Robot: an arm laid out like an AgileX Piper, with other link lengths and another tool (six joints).
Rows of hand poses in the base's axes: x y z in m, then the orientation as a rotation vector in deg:
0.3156, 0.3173, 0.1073, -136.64, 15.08, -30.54
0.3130, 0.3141, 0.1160, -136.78, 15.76, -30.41
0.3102, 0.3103, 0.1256, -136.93, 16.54, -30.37
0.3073, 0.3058, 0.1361, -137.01, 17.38, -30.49
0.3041, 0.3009, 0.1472, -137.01, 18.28, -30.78
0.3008, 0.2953, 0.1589, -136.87, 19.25, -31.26
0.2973, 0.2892, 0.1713, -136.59, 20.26, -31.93
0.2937, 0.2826, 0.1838, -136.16, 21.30, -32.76
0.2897, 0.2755, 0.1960, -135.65, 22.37, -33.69
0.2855, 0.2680, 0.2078, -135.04, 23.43, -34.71
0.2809, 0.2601, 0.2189, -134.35, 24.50, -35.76
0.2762, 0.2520, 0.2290, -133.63, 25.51, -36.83
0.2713, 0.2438, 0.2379, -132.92, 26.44, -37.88
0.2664, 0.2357, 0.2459, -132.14, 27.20, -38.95
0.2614, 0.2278, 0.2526, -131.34, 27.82, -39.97
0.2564, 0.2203, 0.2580, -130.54, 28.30, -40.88
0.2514, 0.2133, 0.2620, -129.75, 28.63, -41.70
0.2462, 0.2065, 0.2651, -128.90, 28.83, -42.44
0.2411, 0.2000, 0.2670, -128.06, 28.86, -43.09
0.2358, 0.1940, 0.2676, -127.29, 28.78, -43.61
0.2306, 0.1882, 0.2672, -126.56, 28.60, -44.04
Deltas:
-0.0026, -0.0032, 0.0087, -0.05, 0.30, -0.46
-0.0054, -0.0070, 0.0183, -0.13, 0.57, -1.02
-0.0083, -0.0115, 0.0288, -0.17, 0.73, -1.67
-0.0115, -0.0164, 0.0399, -0.18, 0.77, -2.40
-0.0148, -0.0220, 0.0516, -0.10, 0.67, -3.22
-0.0183, -0.0281, 0.0640, 0.06, 0.42, -4.12
-0.0219, -0.0347, 0.0765, 0.32, 0.03, -5.09
-0.0259, -0.0418, 0.0887, 0.62, -0.43, -6.10
-0.0301, -0.0493, 0.1005, 0.99, -0.98, -7.13
-0.0347, -0.0572, 0.1116, 1.41, -1.57, -8.17
-0.0394, -0.0653, 0.1217, 1.84, -2.19, -9.18
-0.0443, -0.0735, 0.1306, 2.25, -2.82, -10.14
-0.0492, -0.0816, 0.1386, 2.70, -3.53, -10.98
-0.0542, -0.0895, 0.1453, 3.18, -4.24, -11.70
-0.0592, -0.0970, 0.1507, 3.68, -4.93, -12.30
-0.0642, -0.1040, 0.1547, 4.18, -5.59, -12.76
-0.0694, -0.1108, 0.1578, 4.76, -6.25, -13.11
-0.0745, -0.1173, 0.1597, 5.36, -6.90, -13.31
-0.0798, -0.1233, 0.1603, 5.92, -7.47, -13.39
-0.0850, -0.1291, 0.1599, 6.47, -8.01, -13.37

